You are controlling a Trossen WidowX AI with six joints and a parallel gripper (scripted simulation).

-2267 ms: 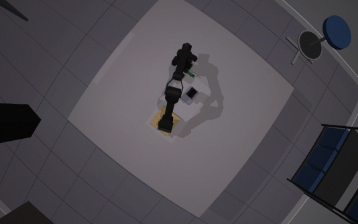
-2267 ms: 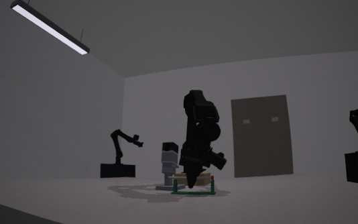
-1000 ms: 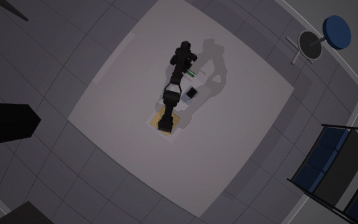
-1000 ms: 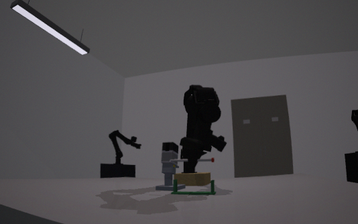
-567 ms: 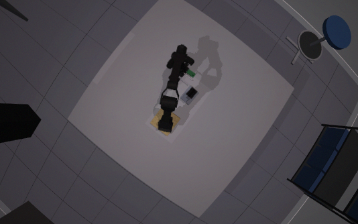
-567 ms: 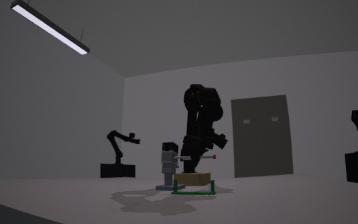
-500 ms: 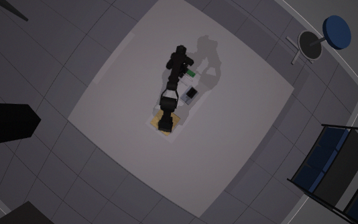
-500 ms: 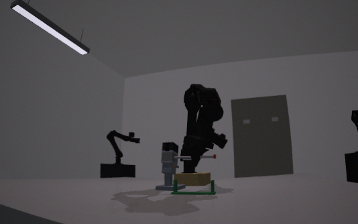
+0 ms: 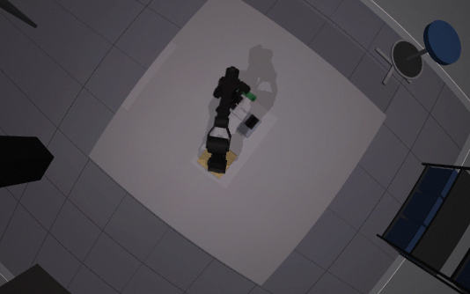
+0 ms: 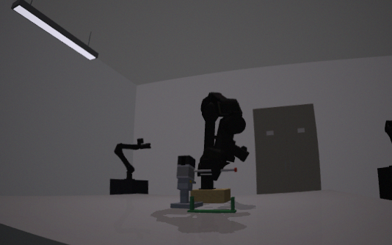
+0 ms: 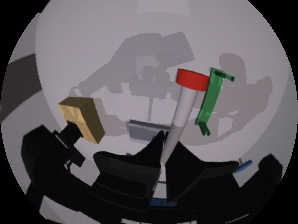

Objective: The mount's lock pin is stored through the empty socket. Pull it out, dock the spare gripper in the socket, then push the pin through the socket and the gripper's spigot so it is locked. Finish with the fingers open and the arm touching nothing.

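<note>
The grey mount lies 11 cm to the right of my gripper tip, 4 cm below it and 2 cm behind it. Also, from my gripper tip: spare gripper (11 cm to the right, 3 cm above, 1 cm behind); then green rack (10 cm ahead, 7 cm below, 2 cm to the left).
</note>
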